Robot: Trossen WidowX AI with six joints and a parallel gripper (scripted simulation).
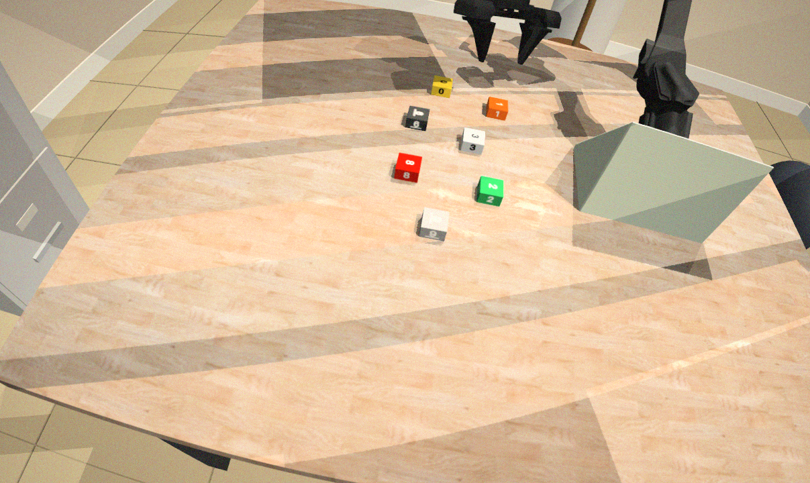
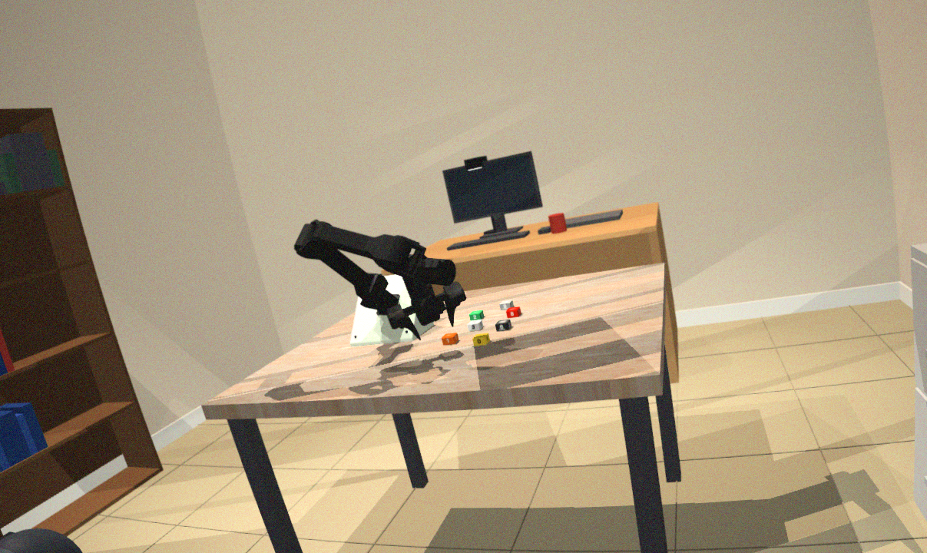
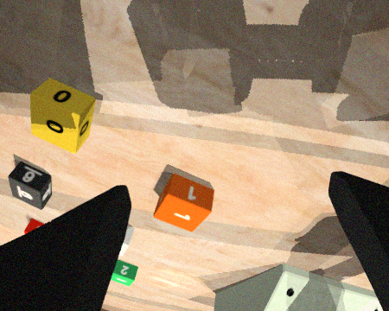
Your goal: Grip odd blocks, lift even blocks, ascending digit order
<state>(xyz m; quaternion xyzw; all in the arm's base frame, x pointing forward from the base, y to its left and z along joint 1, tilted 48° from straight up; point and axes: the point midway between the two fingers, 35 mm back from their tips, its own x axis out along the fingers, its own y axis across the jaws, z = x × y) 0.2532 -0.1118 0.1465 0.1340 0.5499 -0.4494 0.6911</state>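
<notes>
Now: gripper tip 90 mm short of the yellow block, 60 mm to the right of it and 40 mm above it. From my gripper tip the other things lie so: black block 160 mm to the left, 100 mm ahead, 40 mm below; white block 180 mm to the left, 40 mm below, 10 mm ahead; orange block 80 mm to the left, 40 mm below, 10 mm behind.
</notes>
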